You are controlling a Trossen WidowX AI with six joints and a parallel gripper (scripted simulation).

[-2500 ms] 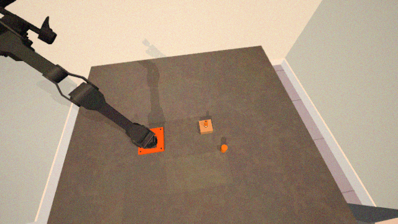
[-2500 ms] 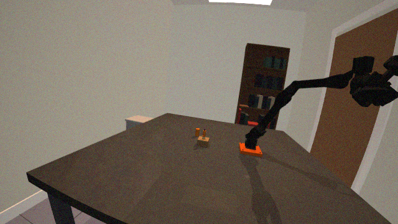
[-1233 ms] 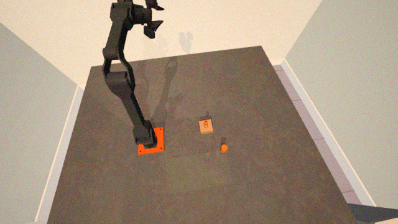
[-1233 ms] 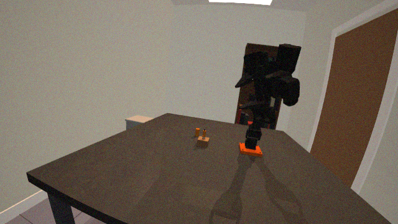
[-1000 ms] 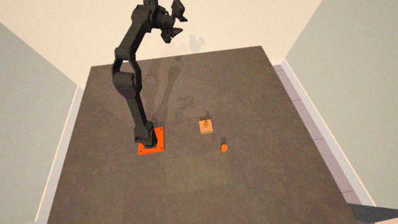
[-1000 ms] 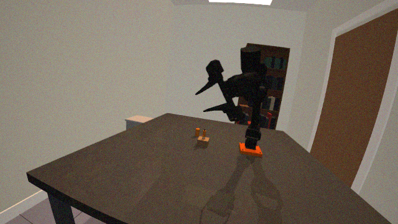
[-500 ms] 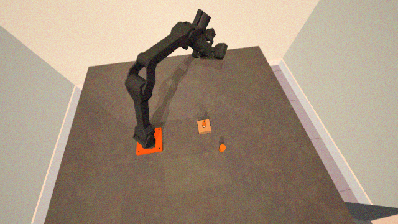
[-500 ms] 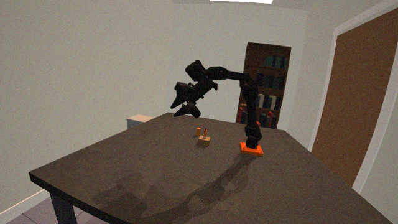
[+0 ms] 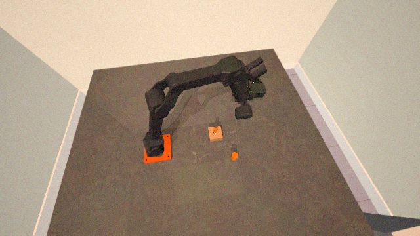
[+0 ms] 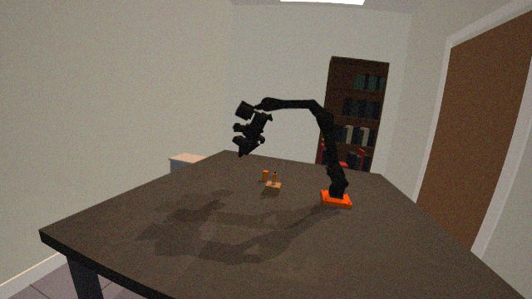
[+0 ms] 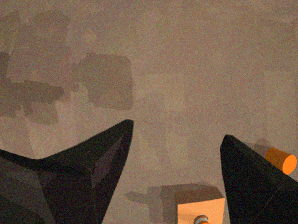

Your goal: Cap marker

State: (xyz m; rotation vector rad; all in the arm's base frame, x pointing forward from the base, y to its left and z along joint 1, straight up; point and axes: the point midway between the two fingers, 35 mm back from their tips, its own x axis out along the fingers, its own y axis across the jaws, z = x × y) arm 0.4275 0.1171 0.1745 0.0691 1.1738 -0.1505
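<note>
The orange cap is 70 mm behind my gripper tip, 180 mm to the right of it and 130 mm below it. From my gripper tip the other things lie so: holder block 150 mm behind, 50 mm to the right, 140 mm below.
</note>
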